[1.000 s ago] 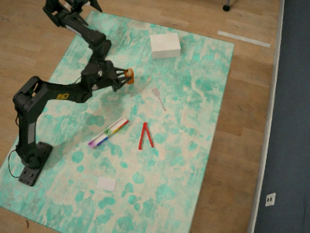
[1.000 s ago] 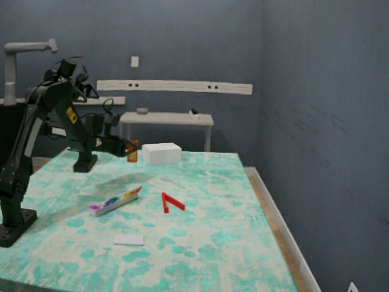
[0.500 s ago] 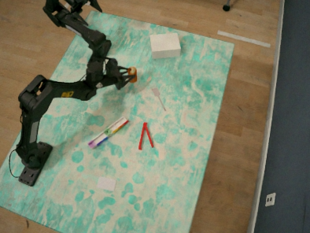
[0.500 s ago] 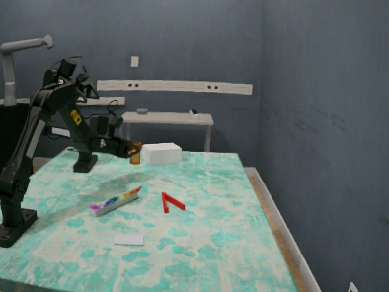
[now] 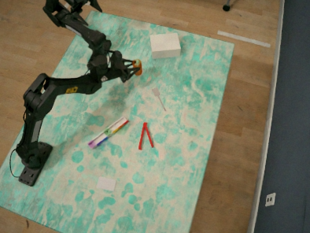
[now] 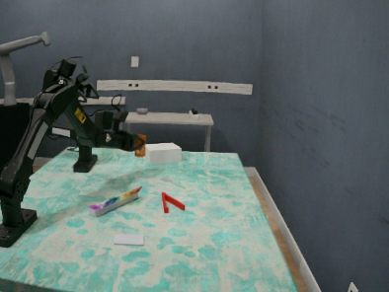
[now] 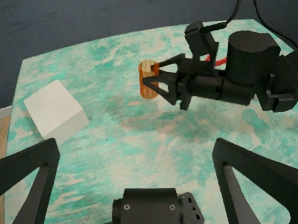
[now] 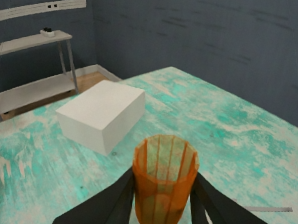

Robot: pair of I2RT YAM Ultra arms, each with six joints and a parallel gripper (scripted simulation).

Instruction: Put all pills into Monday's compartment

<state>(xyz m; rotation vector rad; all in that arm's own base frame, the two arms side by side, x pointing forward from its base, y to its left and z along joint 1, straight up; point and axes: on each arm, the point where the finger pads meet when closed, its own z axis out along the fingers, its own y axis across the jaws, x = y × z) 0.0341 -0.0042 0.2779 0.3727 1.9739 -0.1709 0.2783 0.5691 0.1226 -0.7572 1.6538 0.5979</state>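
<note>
My right hand is 6 cm past the lid, 40 cm to the left of it and 11 cm above it. Also, from my right hand: orange pill bottle (3 cm below); white box (5 cm ahead, 25 cm to the left, 11 cm below); white card (7 cm ahead, 53 cm to the right, 13 cm below).
</note>
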